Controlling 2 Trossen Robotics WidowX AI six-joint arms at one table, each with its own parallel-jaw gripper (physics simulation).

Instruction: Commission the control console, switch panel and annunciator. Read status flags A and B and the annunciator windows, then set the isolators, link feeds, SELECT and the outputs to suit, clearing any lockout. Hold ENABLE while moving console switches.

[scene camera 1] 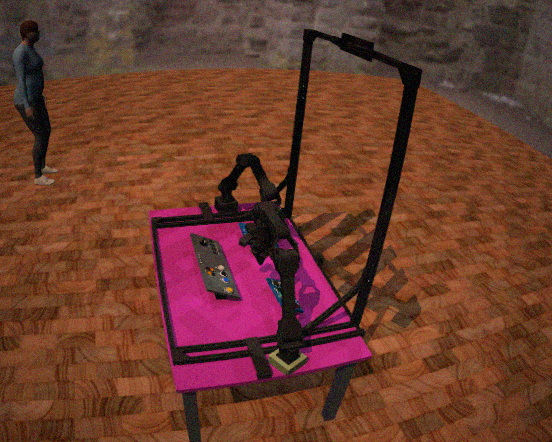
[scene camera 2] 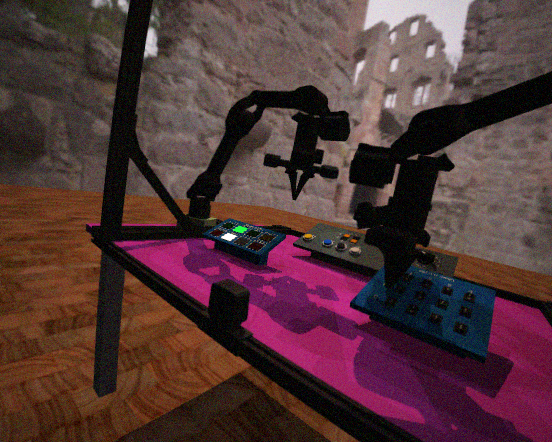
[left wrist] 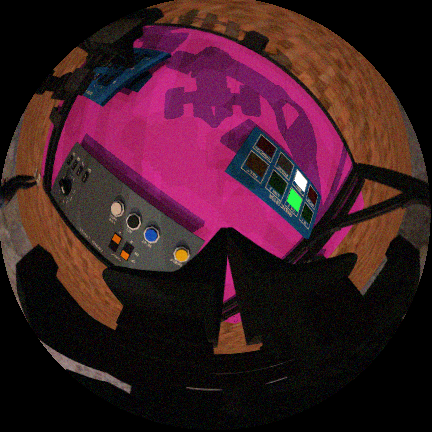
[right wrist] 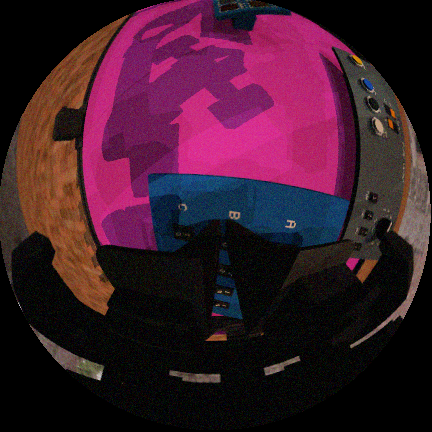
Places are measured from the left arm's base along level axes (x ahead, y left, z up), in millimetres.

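Pixels of known places: left gripper, fingertip midpoint: (scene camera 1: 260, 264) (scene camera 2: 294, 200) (left wrist: 225, 232); right gripper, fingertip midpoint: (scene camera 2: 389, 287) (left wrist: 132, 65) (right wrist: 221, 224); left arm's base, link origin: (scene camera 1: 288, 355) (scene camera 2: 198, 216); right arm's base, link origin: (scene camera 1: 226, 199).
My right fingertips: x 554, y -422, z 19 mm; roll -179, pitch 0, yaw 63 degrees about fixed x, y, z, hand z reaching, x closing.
Note:
Ahead of a thing's pixels: the offset from my right fingertips to its top centre. Level surfaces: height alone.
The grey console @(17 mm ahead, 311 mm left, 41 mm up) (scene camera 1: 205, 250) (left wrist: 100, 210) (right wrist: 380, 165) has yellow @(162 mm back, 357 mm left, 9 mm up) (left wrist: 181, 254), blue @(103 mm back, 327 mm left, 9 mm up) (left wrist: 151, 234), black @(66 mm back, 308 mm left, 9 mm up) (left wrist: 133, 220) and white @(29 mm back, 289 mm left, 9 mm up) (left wrist: 117, 208) buttons, a black knob @(139 mm ahead, 255 mm left, 41 mm up) (left wrist: 65, 186), small switches and two orange-and-dark flags. On the blue annunciator @(313 mm back, 208 mm left, 20 mm up) (left wrist: 240, 167), a green window @(333 mm back, 218 mm left, 11 mm up) (left wrist: 294, 199) (scene camera 2: 240, 229) and a white window @(348 mm back, 183 mm left, 7 mm down) (left wrist: 300, 180) (scene camera 2: 229, 237) are lit; the others are dark. My left gripper (scene camera 2: 296, 198) (left wrist: 225, 232) is shut and empty, high above the table. My right gripper (scene camera 2: 389, 286) (right wrist: 221, 224) is shut and empty at the blue switch panel (right wrist: 265, 195) (scene camera 2: 480, 340), around column B; its fingers hide switches. Contact is unclear.
Black rails edge the magenta table @(59 mm down) (scene camera 1: 200, 320). A black gantry frame (scene camera 1: 395, 175) rises along one side. A dark block (scene camera 2: 228, 301) is fixed on the rail in scene camera 2. A person (scene camera 1: 31, 70) stands away from the table.

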